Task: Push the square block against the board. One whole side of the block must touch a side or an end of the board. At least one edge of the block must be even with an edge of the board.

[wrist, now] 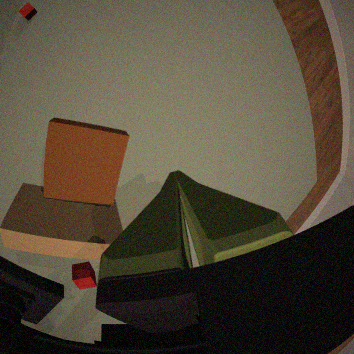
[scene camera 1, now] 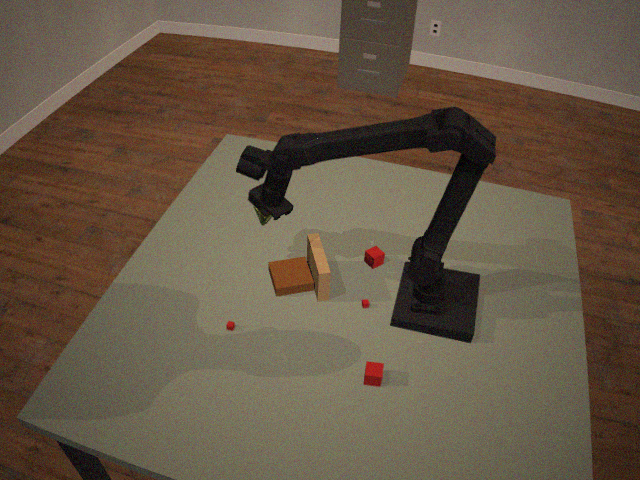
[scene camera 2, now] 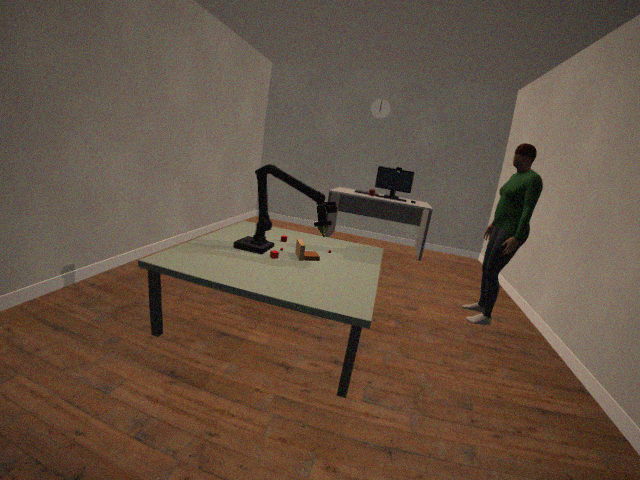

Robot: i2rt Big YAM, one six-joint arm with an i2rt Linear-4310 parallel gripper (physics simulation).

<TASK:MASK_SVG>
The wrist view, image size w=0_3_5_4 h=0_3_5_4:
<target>my gripper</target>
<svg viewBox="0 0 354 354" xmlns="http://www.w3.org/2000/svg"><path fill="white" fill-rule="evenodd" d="M354 205L293 235L279 212L200 184L180 170L169 172L157 195L111 242L100 256L95 308L127 324L101 324L101 340L94 340L94 343L62 339L15 321L12 328L9 354L327 354L354 333ZM185 219L199 264L196 267L192 267Z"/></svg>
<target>square block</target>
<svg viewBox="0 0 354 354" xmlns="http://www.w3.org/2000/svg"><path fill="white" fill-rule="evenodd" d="M48 121L44 154L43 197L113 204L129 137L127 132L121 129L57 117Z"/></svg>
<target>tan board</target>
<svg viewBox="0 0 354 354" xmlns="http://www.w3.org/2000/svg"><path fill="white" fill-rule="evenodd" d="M0 224L3 247L53 256L100 260L101 253L123 231L115 198L113 204L102 204L43 197L43 186L25 182L21 184Z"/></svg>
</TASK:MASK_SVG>
